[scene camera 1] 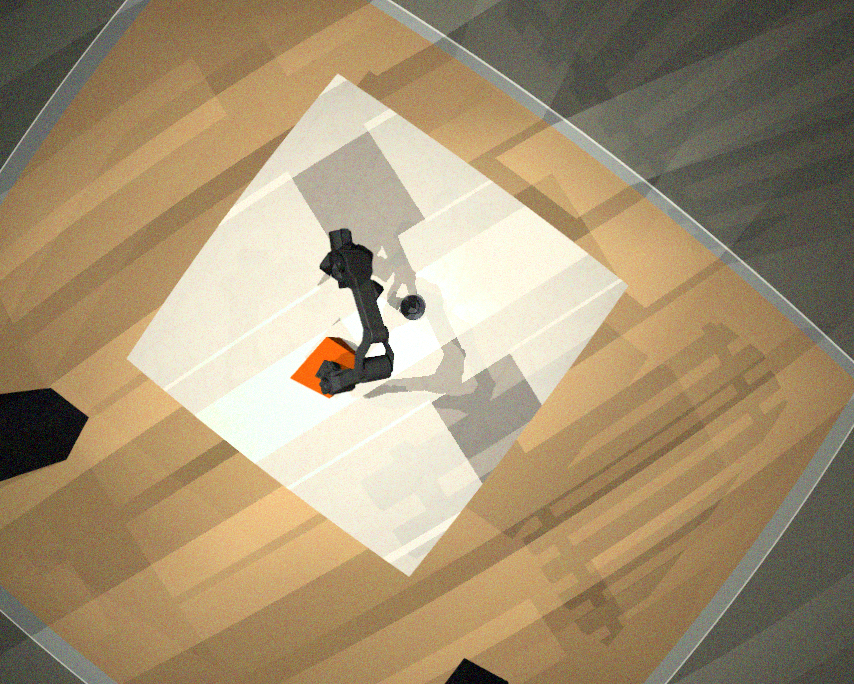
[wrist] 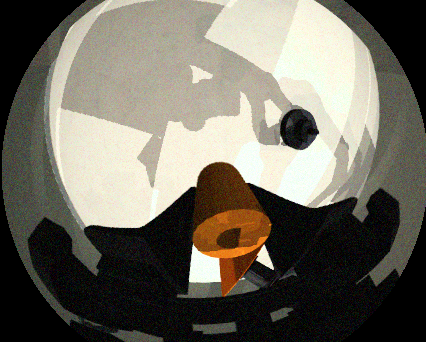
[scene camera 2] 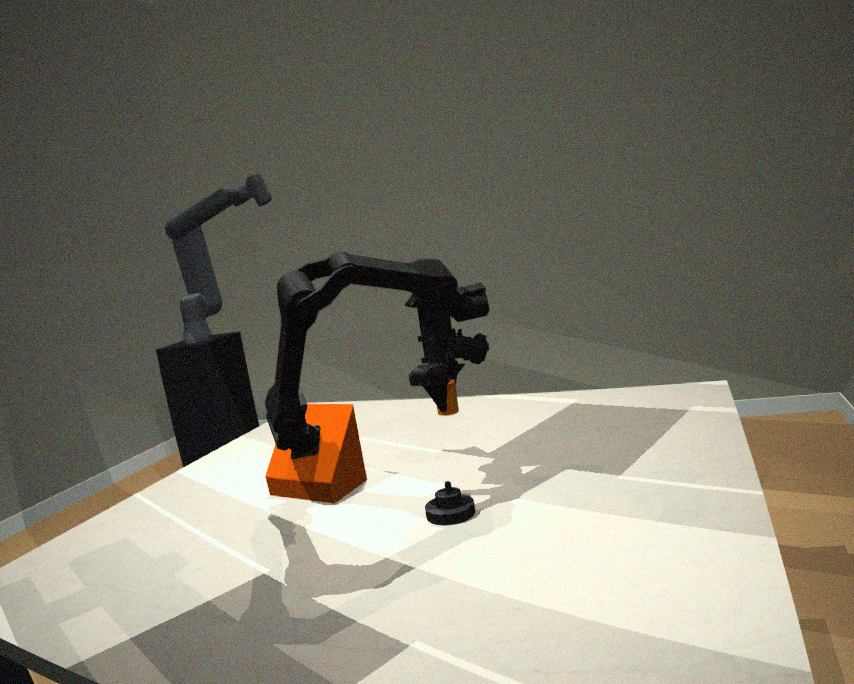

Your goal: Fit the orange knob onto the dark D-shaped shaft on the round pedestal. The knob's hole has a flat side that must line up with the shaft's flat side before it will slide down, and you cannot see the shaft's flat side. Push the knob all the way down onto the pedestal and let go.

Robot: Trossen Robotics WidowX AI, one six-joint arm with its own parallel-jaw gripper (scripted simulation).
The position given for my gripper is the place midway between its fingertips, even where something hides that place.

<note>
My gripper (scene camera 2: 447, 407) carries an orange knob (wrist: 229, 221). I also see a round dark pedestal (scene camera 2: 450, 507).
My gripper is seen too in the wrist view (wrist: 220, 189). The round dark pedestal is seen too in the wrist view (wrist: 298, 130).
</note>
